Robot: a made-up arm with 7 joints.
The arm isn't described. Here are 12 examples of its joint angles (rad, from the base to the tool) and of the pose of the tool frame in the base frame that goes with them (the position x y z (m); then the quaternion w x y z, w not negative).
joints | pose
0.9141 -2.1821 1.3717 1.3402 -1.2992 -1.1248 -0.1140 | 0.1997 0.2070 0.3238 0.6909 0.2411 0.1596 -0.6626
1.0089 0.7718 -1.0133 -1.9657 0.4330 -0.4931 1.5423 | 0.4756 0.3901 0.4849 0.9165 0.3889 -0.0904 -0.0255
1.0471 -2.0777 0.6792 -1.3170 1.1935 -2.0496 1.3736 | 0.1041 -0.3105 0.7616 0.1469 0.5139 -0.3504 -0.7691
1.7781 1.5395 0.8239 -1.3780 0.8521 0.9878 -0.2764 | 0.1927 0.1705 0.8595 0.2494 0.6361 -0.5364 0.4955
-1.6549 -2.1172 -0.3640 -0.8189 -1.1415 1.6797 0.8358 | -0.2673 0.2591 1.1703 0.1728 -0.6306 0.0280 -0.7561
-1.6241 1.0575 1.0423 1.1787 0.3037 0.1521 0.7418 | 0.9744 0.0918 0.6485 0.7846 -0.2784 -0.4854 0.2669
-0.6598 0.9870 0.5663 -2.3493 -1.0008 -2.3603 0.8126 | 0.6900 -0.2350 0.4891 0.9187 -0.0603 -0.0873 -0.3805
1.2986 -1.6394 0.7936 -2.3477 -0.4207 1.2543 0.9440 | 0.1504 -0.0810 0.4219 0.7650 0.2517 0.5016 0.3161
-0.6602 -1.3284 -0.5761 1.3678 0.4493 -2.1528 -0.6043 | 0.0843 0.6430 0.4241 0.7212 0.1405 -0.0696 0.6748
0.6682 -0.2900 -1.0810 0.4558 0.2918 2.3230 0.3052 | 0.4551 0.2145 0.5684 0.5479 0.7518 -0.2794 0.2379
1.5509 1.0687 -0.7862 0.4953 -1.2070 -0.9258 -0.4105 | 0.2884 -0.3522 0.3139 0.6955 -0.4130 0.2950 0.5085
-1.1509 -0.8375 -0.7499 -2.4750 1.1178 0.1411 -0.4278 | -0.0832 -0.1782 1.1606 0.6452 -0.5750 -0.4839 0.1379
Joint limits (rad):
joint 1: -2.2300..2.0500
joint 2: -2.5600..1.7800
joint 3: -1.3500..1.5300
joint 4: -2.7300..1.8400
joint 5: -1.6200..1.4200
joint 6: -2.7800..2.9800
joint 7: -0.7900..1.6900
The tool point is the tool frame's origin. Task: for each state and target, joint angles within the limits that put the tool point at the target. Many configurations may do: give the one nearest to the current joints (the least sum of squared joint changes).
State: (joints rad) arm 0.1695 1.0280 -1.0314 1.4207 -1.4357 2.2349 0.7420
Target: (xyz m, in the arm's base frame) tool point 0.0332 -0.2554 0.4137
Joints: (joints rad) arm -0.3236 1.7800 -1.0356 0.7656 -1.2764 2.0634 0.8086
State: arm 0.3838 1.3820 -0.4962 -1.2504 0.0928 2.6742 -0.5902
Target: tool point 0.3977 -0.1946 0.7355
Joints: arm 0.2487 1.6163 0.0522 -1.0916 0.4160 2.3707 -0.4682
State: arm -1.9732 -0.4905 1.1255 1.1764 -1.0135 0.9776 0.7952
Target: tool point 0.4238 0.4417 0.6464
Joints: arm -1.7806 -0.3758 1.2855 1.4539 -1.2302 0.9888 0.8227
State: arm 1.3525 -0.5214 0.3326 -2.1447 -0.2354 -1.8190 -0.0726
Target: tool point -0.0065 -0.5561 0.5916
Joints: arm 1.5154 -0.6006 0.7089 -1.8055 -0.2427 -1.8196 -0.1839
